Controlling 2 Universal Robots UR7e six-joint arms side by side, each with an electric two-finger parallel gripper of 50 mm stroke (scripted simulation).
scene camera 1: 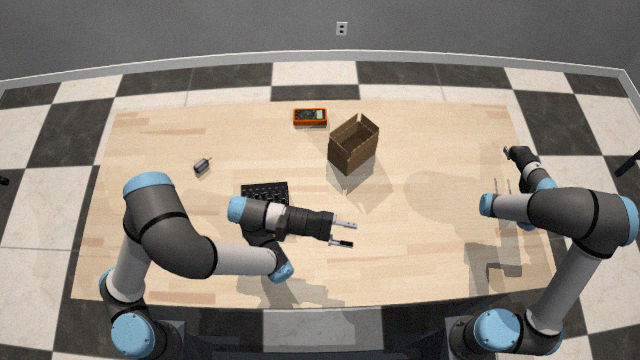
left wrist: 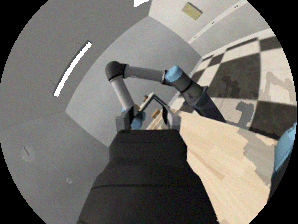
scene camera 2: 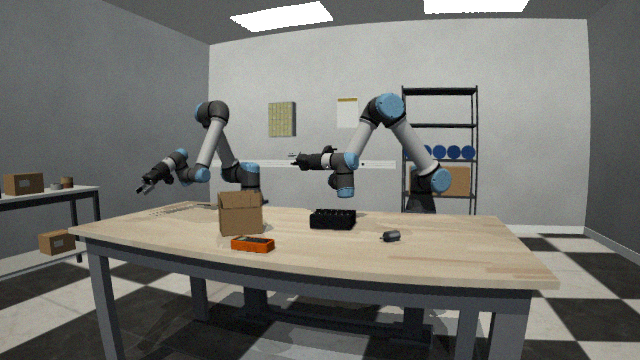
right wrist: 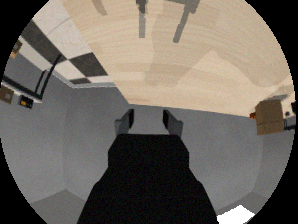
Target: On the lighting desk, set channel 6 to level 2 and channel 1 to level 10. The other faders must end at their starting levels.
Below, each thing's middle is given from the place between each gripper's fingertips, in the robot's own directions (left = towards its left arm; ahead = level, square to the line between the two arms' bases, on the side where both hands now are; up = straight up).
Labels:
My left gripper [scene camera 1: 355,236] is now 410 mm short of the cardboard box [scene camera 1: 354,154], 50 mm to the left of it and 200 mm above it.
My right hand is 590 mm to the right of the cardboard box, 60 mm short of it and 60 mm above it.

